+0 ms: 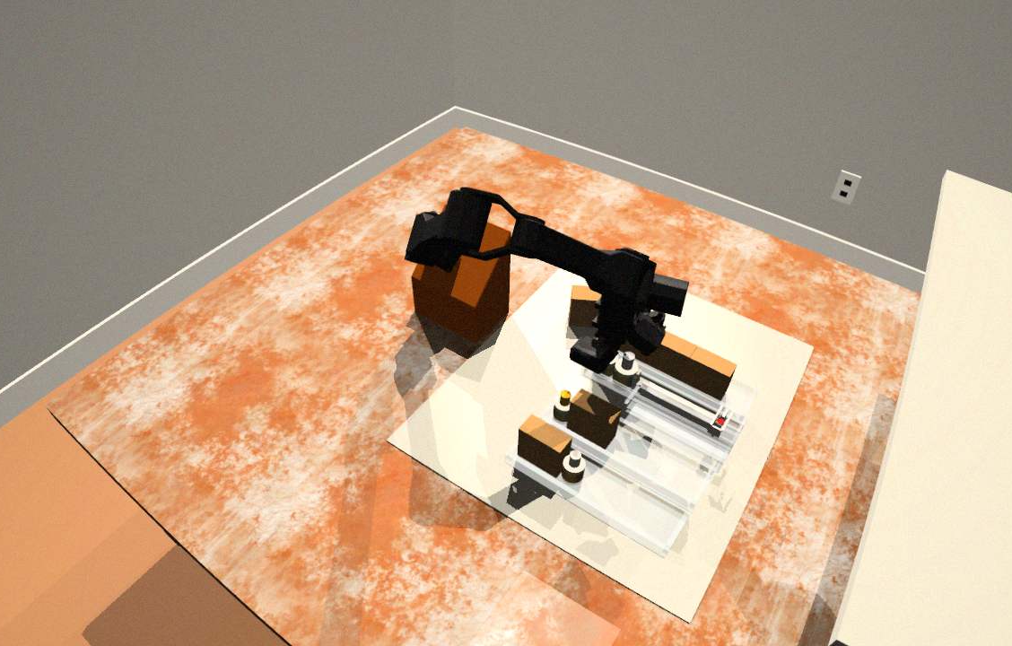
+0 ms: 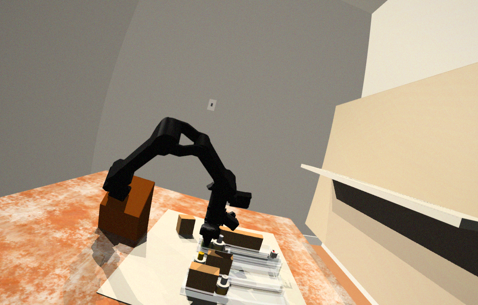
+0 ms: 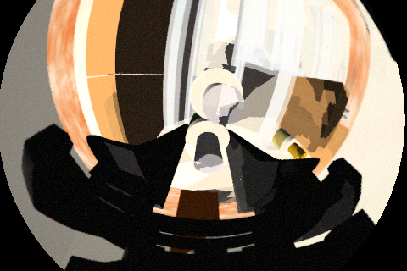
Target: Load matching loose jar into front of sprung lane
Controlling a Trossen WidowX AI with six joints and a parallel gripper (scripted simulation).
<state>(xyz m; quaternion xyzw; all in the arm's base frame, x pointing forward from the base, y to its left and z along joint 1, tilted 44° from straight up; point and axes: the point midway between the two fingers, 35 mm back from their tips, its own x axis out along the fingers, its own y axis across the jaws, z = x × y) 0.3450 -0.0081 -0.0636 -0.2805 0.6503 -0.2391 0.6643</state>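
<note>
Right now my gripper tip is 140 mm short of the clear sprung lane, 20 mm to the left of it and 10 mm above it. Also, from my gripper tip: red-marked block (230 mm ahead, 40 mm above, 30 mm to the right).
</note>
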